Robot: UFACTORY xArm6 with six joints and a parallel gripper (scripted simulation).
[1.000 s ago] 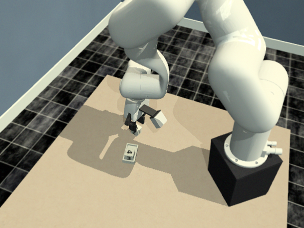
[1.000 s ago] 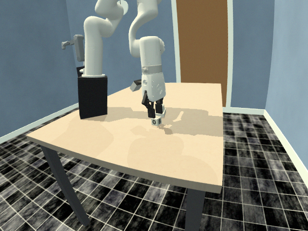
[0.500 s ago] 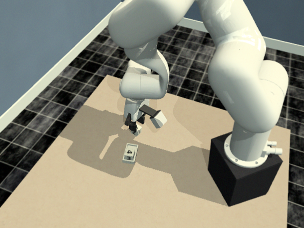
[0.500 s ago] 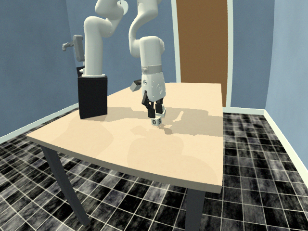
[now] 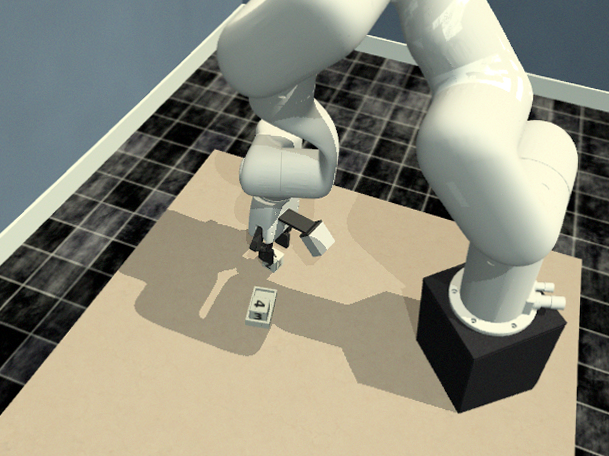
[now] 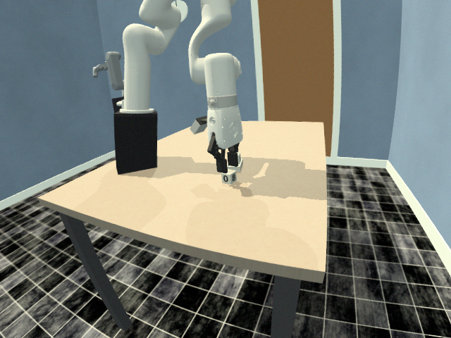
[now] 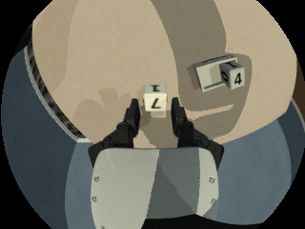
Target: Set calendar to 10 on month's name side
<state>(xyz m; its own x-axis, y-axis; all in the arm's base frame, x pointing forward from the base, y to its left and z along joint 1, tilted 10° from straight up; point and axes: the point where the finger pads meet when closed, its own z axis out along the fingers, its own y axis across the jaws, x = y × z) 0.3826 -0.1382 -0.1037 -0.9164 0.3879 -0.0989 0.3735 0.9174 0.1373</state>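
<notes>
Right now the white cube is 4 cm below my hand. Also, from my hand: tray (11 cm to the left, 5 cm below).
</notes>
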